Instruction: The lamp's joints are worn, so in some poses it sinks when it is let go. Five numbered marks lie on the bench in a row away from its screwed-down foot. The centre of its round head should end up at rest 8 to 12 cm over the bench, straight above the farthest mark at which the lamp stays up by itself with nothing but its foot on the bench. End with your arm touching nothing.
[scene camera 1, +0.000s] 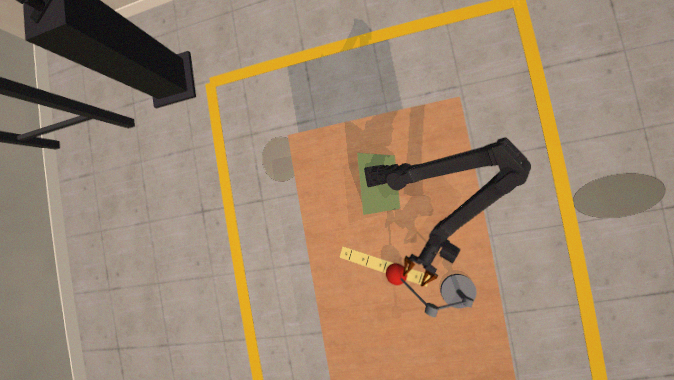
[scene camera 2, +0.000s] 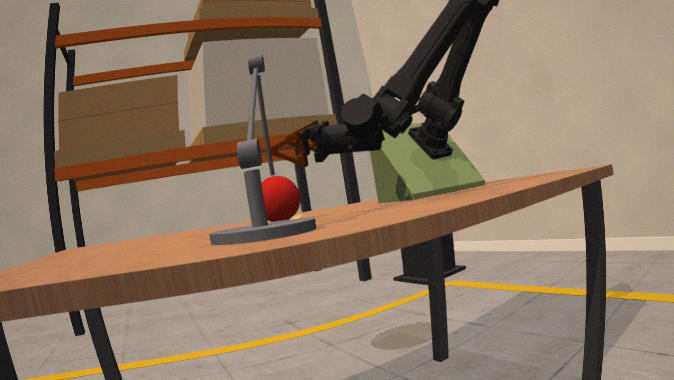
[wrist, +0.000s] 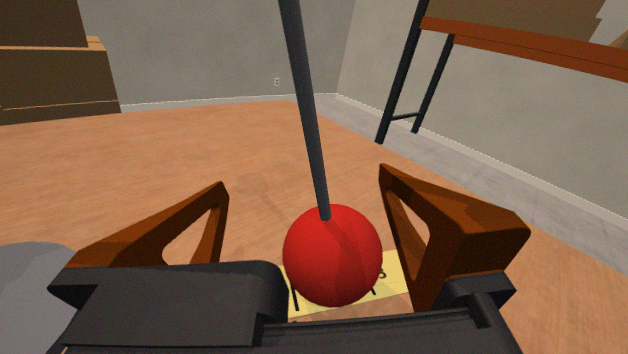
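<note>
The lamp's red round head hangs low over the yellow strip of marks, hiding part of it. A "3" shows beside the head in the wrist view; the mark straight below the head cannot be told. The grey foot stands on the bench, with the upper joint high above. My gripper is open and empty, above and beside the head. The lamp's thin rod passes in front of and between the spread fingers in the wrist view; contact is not clear.
The wooden bench carries my arm's green sloped base. A shelf rack stands on the floor beyond the bench. My forearm reaches over the bench near the foot.
</note>
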